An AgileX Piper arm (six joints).
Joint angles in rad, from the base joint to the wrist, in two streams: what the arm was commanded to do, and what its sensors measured. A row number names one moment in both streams.
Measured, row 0:
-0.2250 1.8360 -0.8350 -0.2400 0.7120 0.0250
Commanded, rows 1 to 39:
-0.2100 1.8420 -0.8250 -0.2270 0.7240 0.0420
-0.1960 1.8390 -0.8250 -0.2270 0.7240 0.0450
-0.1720 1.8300 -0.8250 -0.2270 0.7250 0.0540
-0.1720 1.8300 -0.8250 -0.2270 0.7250 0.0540
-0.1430 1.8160 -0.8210 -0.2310 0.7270 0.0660
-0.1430 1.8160 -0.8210 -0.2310 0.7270 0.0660
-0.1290 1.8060 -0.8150 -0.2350 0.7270 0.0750
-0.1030 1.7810 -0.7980 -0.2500 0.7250 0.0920
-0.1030 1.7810 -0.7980 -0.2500 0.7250 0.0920
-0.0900 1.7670 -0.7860 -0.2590 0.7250 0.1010
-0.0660 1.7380 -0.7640 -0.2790 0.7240 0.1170
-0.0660 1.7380 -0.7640 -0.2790 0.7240 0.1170
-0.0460 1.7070 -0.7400 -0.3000 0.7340 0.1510
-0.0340 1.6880 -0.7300 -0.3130 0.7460 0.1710
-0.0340 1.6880 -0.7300 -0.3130 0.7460 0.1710
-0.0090 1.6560 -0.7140 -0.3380 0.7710 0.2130
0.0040 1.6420 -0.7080 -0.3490 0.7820 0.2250
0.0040 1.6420 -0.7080 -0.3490 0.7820 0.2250
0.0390 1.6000 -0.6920 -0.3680 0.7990 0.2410
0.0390 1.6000 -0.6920 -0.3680 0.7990 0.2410
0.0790 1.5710 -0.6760 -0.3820 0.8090 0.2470
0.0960 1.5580 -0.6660 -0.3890 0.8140 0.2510
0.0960 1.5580 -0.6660 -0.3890 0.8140 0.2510
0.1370 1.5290 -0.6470 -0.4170 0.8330 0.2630
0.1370 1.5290 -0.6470 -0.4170 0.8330 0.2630
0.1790 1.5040 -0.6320 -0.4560 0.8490 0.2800
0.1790 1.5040 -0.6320 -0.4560 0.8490 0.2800
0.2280 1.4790 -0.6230 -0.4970 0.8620 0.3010
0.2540 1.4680 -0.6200 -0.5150 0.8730 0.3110
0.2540 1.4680 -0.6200 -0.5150 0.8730 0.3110
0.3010 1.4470 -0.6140 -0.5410 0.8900 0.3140
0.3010 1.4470 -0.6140 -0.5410 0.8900 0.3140
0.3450 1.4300 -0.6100 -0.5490 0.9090 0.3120
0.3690 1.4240 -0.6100 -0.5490 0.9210 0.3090
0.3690 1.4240 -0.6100 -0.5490 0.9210 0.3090
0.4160 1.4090 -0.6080 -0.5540 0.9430 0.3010
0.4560 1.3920 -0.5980 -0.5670 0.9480 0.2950
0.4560 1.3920 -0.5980 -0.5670 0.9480 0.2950
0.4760 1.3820 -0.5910 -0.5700 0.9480 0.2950
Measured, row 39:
0.4280 1.4120 -0.6040 -0.5090 0.9080 0.2960
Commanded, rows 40 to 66:
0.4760 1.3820 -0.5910 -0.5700 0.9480 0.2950
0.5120 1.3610 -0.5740 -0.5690 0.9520 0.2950
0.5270 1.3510 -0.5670 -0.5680 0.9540 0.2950
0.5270 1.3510 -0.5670 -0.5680 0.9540 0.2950
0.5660 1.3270 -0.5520 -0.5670 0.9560 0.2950
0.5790 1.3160 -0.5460 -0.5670 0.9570 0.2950
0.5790 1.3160 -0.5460 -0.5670 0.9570 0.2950
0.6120 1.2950 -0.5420 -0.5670 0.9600 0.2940
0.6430 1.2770 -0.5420 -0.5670 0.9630 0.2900
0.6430 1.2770 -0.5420 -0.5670 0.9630 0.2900
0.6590 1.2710 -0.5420 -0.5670 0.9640 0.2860
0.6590 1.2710 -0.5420 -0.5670 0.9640 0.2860
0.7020 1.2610 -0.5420 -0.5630 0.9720 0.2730
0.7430 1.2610 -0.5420 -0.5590 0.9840 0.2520
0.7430 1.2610 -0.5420 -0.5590 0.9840 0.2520
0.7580 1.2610 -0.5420 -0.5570 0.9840 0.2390
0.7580 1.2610 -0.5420 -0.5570 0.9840 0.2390
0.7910 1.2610 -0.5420 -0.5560 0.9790 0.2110
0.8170 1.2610 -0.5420 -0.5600 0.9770 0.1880
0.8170 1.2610 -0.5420 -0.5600 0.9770 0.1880
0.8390 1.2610 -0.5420 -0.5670 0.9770 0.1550
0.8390 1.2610 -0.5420 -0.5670 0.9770 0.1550
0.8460 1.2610 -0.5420 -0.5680 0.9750 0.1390
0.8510 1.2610 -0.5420 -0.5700 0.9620 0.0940
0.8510 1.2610 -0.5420 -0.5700 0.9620 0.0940
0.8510 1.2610 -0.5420 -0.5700 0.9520 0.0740
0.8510 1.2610 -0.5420 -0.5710 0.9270 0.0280
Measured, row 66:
0.8480 1.2670 -0.5440 -0.5110 0.9480 0.0920
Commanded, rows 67 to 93:
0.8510 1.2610 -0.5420 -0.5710 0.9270 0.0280
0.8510 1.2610 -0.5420 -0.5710 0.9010 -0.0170
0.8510 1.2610 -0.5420 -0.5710 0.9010 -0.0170
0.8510 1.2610 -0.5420 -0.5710 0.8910 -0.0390
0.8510 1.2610 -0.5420 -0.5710 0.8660 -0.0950
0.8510 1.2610 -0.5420 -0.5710 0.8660 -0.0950
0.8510 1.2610 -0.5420 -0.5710 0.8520 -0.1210
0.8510 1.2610 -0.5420 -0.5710 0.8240 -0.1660
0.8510 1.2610 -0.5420 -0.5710 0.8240 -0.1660
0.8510 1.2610 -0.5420 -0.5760 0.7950 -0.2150
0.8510 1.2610 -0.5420 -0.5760 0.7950 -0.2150
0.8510 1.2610 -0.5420 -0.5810 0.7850 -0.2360
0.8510 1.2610 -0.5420 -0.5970 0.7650 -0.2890
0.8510 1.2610 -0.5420 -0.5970 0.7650 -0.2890
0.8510 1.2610 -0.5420 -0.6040 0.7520 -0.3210
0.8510 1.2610 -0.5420 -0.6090 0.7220 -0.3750
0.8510 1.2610 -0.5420 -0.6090 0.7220 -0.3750
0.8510 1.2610 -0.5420 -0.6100 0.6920 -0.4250
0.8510 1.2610 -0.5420 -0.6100 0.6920 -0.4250
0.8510 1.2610 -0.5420 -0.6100 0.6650 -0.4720
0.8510 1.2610 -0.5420 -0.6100 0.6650 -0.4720
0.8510 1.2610 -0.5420 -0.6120 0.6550 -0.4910
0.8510 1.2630 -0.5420 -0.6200 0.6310 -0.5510
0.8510 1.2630 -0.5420 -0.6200 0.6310 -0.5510
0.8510 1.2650 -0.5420 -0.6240 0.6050 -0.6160
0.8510 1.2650 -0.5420 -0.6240 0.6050 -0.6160
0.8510 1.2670 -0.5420 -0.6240 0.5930 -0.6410
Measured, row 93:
0.8490 1.2690 -0.5350 -0.5840 0.6460 -0.5840
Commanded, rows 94 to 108:
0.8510 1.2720 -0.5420 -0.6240 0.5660 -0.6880
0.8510 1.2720 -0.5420 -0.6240 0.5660 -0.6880
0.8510 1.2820 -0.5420 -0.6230 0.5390 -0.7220
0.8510 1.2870 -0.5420 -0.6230 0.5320 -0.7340
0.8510 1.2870 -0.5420 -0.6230 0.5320 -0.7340
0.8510 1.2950 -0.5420 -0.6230 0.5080 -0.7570
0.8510 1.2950 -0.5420 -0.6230 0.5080 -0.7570
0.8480 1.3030 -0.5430 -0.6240 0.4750 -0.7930
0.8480 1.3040 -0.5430 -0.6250 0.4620 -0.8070
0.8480 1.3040 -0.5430 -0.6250 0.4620 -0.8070
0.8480 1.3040 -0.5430 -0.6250 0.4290 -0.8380
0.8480 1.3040 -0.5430 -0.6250 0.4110 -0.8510
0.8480 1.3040 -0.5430 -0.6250 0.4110 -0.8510
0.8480 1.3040 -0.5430 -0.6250 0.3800 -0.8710
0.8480 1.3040 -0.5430 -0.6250 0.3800 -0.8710
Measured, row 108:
0.8490 1.3130 -0.5350 -0.5890 0.4710 -0.8330
